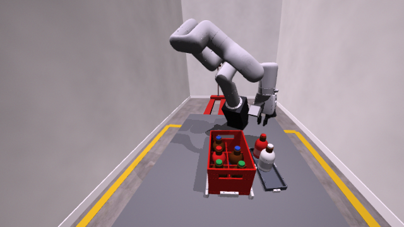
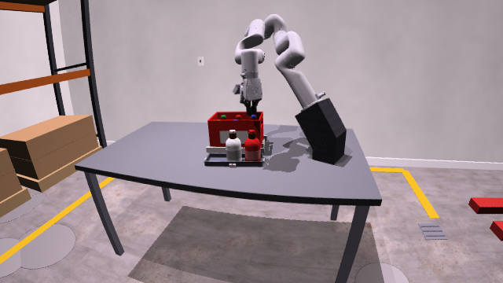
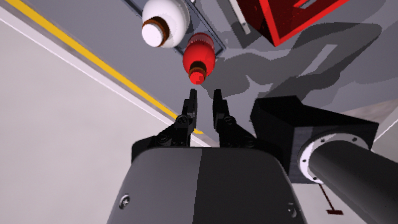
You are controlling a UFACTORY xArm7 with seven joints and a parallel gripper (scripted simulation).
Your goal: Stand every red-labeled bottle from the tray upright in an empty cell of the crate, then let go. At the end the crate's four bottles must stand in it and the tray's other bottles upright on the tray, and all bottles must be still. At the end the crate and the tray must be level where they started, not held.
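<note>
My gripper is now 9 cm short of the white bottle, 2 cm to the right of it and 16 cm above it. The rest, counted from my hand: red crate 10 cm ahead, 19 cm to the right, 17 cm below; then dark tray 9 cm ahead, 2 cm to the left, 24 cm below.
</note>
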